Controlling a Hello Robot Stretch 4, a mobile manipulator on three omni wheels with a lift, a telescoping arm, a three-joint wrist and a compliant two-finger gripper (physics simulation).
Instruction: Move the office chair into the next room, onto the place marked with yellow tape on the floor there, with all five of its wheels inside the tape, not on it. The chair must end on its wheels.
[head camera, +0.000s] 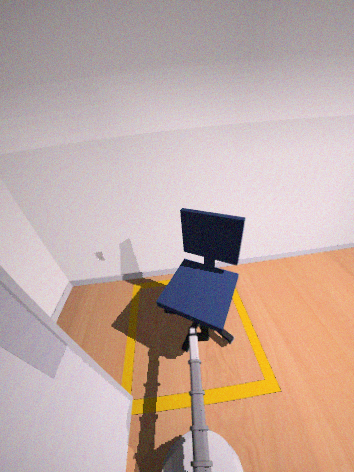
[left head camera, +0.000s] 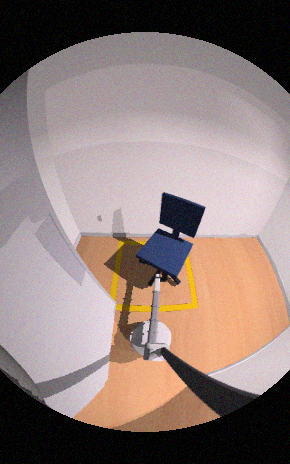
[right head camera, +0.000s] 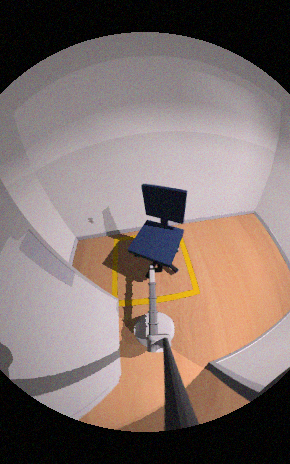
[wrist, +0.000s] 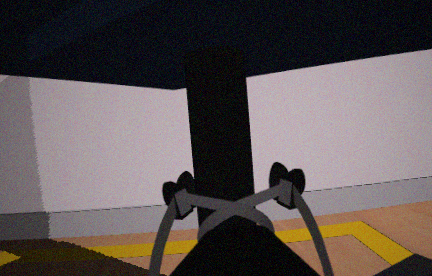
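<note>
The office chair stands upright, with a blue seat and dark backrest. The yellow tape surrounds its base on the floor. Two dark base legs show below the seat's front edge, inside the tape outline in the head view; the other legs and most wheels are hidden. In the wrist view my gripper is open around the black chair column, one fingertip on each side. The left tip is close to the column; a gap shows at the right tip.
A white wall ends close to the tape's near left corner. The back wall rises just behind the tape. Another wall section is at the lower right. My extended arm crosses the tape's near side.
</note>
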